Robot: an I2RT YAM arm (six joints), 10 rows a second.
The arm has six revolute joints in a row. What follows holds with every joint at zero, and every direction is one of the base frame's. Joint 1 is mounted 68 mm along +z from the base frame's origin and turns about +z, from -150 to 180 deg. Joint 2 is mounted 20 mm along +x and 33.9 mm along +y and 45.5 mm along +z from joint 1 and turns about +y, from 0 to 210 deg. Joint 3 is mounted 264 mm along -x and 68.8 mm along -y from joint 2 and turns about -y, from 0 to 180 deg. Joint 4 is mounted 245 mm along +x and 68.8 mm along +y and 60 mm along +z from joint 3 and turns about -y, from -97 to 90 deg. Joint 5 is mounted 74 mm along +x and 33.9 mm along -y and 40.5 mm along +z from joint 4 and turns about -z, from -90 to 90 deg. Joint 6 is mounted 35.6 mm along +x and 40.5 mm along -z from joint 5 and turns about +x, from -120 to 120 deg. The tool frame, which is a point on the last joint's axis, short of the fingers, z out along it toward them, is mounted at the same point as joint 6; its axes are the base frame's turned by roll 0, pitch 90 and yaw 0 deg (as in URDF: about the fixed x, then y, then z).
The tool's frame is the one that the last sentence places.
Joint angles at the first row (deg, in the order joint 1, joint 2, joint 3, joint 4, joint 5, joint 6):
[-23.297, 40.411, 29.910, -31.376, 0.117, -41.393]
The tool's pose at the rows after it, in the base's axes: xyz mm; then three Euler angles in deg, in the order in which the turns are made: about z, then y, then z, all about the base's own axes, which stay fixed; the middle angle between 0 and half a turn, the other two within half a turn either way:
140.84 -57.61 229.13 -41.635 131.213 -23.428
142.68 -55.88 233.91 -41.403 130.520 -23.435
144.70 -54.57 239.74 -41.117 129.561 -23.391
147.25 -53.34 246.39 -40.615 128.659 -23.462
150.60 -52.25 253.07 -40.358 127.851 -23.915
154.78 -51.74 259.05 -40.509 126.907 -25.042
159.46 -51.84 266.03 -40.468 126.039 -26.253
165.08 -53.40 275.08 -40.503 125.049 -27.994
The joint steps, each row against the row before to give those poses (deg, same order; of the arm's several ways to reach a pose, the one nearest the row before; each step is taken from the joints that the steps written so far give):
[1.302, -0.292, 0.480, -0.117, 0.961, 0.703]
[1.046, 0.160, 0.896, -0.061, 0.812, 0.903]
[0.875, 0.204, 1.055, 0.088, 0.666, 0.784]
[0.927, 0.443, 1.310, 0.002, 0.812, 1.086]
[1.035, 0.753, 1.422, 0.076, 1.211, 1.127]
[1.009, 0.989, 1.286, 0.525, 1.761, 1.068]
[0.792, 1.250, 1.619, 0.350, 1.686, 1.142]
[0.401, 1.655, 2.183, 0.270, 1.842, 1.086]

